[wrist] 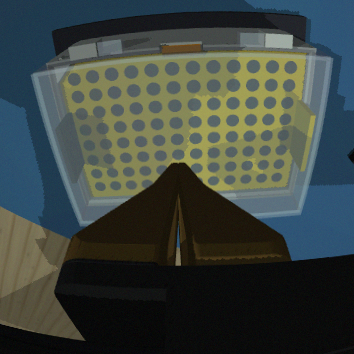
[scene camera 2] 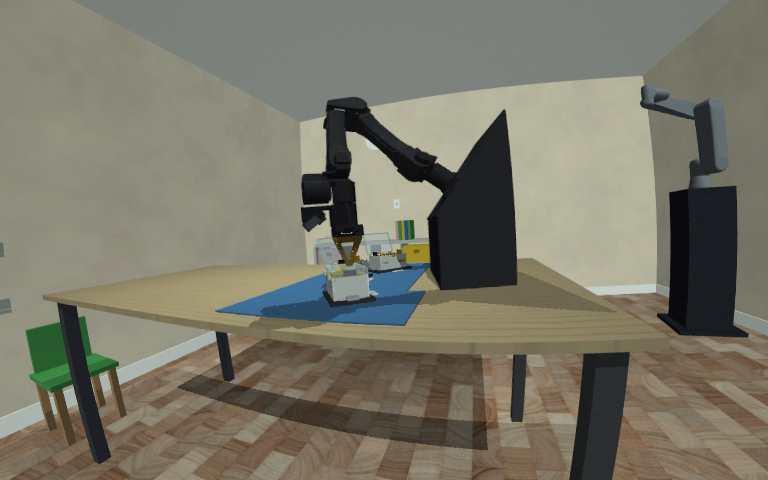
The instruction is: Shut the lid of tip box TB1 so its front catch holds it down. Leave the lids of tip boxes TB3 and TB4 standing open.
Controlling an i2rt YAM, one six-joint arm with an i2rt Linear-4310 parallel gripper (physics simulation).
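Places are measured from the arm's base along level axes (x ahead, y up, z right), in centimetres.
Pixels of known places: gripper, fingertip midpoint: (wrist: 177, 174) (scene camera 2: 349, 266); arm's base, origin of the base link: (scene camera 2: 452, 185).
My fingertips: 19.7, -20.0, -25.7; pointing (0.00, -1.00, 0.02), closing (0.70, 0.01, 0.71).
Ahead of a thing's pixels: the offset from my fingertips to its middle, as dx, dy, dz. "spot": to the spot under its first point. Level surfaces: height alone.
A white tip box @(+0.3, -3.9, +0.4) (scene camera 2: 346, 287) with a clear lid @(spot: +6.5, +0.0, +2.1) (wrist: 319, 115) and a yellow tip rack @(+1.0, -0.9, -0.5) (wrist: 145, 115) stands on a dark base on the blue mat; I take it for TB1, but no label is readable. The lid lies over the rack; whether its catch holds cannot be seen. An orange tab @(spot: +3.9, -1.0, -3.7) (wrist: 181, 48) shows at the box's upper edge in the wrist view. My gripper (scene camera 2: 349, 264) (wrist: 177, 174) is shut and empty, pointing down, its tips at or just above the lid, near the lid's lower edge in the wrist view. Behind, another white tip box @(+11.3, -4.4, +40.9) (scene camera 2: 385, 262) has its clear lid (scene camera 2: 378, 242) standing open.
The blue mat @(dy -7.7) (scene camera 2: 254, 305) lies on the wooden table @(dy -8.0) (scene camera 2: 481, 328). More clear lid panels stand partly hidden behind my fingers. The arm's black pedestal (scene camera 2: 478, 237) stands right of the mat. A yellow bin (scene camera 2: 417, 253) and coloured books (scene camera 2: 404, 229) are in the background.
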